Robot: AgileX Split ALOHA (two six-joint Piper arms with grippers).
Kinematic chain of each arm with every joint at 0, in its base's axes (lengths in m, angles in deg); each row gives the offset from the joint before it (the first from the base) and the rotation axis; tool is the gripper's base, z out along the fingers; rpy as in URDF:
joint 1: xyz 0 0 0.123 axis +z
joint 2: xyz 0 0 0 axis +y
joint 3: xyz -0.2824 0 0.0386 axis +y
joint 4: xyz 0.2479 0 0.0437 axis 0.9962 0 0.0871
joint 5: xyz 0 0 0 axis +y
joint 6: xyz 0.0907 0 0.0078 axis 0.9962 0 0.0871
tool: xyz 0 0 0 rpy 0 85 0
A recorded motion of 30 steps. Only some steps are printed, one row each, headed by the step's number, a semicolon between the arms.
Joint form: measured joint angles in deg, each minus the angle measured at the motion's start. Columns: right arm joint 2, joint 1, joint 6, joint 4, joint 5, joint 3; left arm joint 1, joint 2, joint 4, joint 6, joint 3, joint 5.
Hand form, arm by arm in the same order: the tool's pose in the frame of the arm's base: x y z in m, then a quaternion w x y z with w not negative. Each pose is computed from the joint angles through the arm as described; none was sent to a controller.
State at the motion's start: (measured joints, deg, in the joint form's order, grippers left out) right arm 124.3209 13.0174 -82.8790 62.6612 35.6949 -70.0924; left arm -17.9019 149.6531 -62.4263 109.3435 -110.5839 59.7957
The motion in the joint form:
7: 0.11 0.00 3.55 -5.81 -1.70 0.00; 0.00 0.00 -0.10 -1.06 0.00 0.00
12: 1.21 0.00 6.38 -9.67 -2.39 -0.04; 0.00 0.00 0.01 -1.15 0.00 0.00
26: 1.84 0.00 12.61 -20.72 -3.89 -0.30; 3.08 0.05 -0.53 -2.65 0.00 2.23
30: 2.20 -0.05 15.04 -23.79 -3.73 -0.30; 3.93 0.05 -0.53 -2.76 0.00 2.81
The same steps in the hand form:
7: 0.3796 0.1316 0.0828 0.20067 -0.37126 0.88104 0.21370; 0.4550 -0.2204 0.0544 0.29145 0.63687 0.63279 -0.33018
12: 0.3783 0.1285 0.0734 0.18125 -0.37439 0.88721 0.19959; 0.4549 -0.2203 0.0543 0.29069 0.63702 0.63313 -0.32993
26: 0.3772 0.1202 0.0654 0.15269 -0.40148 0.88990 0.15355; 0.4630 -0.1967 0.0555 0.28967 0.61151 0.65100 -0.34401
30: 0.3759 0.1177 0.0618 0.13926 -0.40361 0.89257 0.14500; 0.4651 -0.1899 0.0558 0.28989 0.60695 0.65401 -0.34618

